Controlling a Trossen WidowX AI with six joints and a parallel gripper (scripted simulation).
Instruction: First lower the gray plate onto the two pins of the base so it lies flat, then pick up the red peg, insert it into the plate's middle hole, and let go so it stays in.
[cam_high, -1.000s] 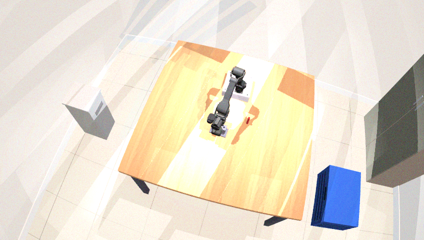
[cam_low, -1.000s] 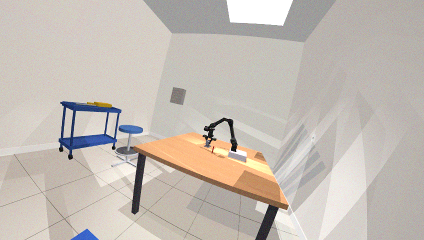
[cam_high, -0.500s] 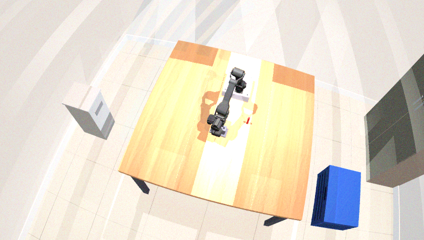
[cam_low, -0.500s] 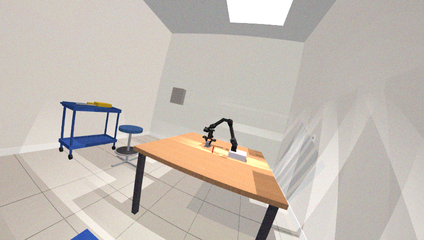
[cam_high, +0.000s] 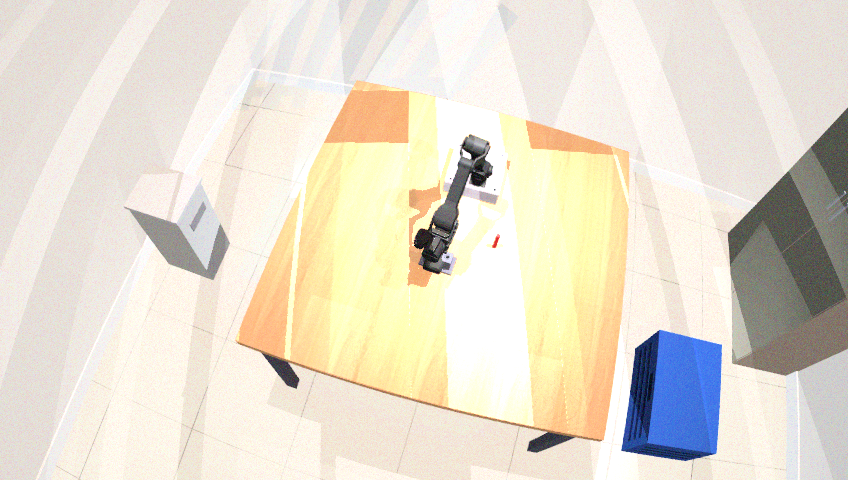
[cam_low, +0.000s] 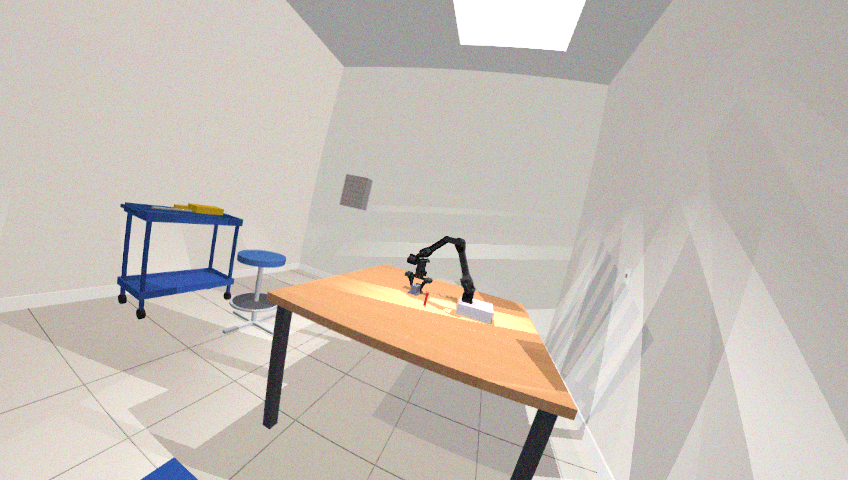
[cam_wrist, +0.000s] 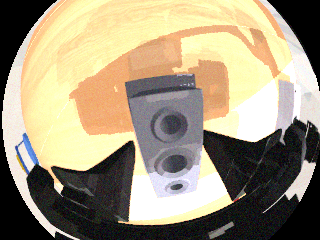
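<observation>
My gripper tip is now 2 cm below the gray plate. Round my gripper tip: gray base 2 cm below; red peg 12 cm behind, 19 cm to the left, 2 cm above.
</observation>
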